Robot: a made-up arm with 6 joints.
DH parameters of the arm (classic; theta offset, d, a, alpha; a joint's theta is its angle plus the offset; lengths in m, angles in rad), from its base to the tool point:
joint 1: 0 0.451 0 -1.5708
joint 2: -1.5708 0 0.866 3.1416
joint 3: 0 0 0 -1.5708
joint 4: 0 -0.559 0 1.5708
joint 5: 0 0.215 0 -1.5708
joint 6: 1.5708 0 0 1.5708
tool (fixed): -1.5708 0 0 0
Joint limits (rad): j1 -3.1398..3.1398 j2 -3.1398..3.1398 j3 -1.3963..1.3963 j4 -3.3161..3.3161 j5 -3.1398..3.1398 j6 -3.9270..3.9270
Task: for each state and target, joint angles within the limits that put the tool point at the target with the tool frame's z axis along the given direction. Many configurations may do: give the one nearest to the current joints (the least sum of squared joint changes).
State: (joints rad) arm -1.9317 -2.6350 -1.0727 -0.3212 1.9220 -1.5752
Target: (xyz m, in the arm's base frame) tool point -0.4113 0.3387 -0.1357 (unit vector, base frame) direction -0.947 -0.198 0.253
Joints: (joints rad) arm -1.0947 -3.1378 -0.4379 -0.2092 1.7948 -1.9286
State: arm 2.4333 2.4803 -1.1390 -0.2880 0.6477 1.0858
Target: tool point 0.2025 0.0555 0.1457 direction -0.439 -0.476 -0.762
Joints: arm 1.6216 2.8450 -1.3737 -0.3054 0.6617 0.7338
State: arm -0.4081 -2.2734 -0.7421 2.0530 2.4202 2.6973
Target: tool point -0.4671 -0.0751 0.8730 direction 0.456 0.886 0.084
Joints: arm 0.1881 -1.6056 -1.1163 1.6339 2.5116 2.9766
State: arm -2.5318 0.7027 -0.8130 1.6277 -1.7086 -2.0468
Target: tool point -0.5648 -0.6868 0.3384 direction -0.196 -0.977 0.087
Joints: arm -2.3946 1.0163 -0.6139 2.1639 -1.8336 -1.7107
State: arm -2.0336 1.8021 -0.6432 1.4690 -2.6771 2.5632
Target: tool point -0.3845 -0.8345 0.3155 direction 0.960 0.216 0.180
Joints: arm -1.9913 1.0403 -0.6063 1.5225 -2.9656 2.4495
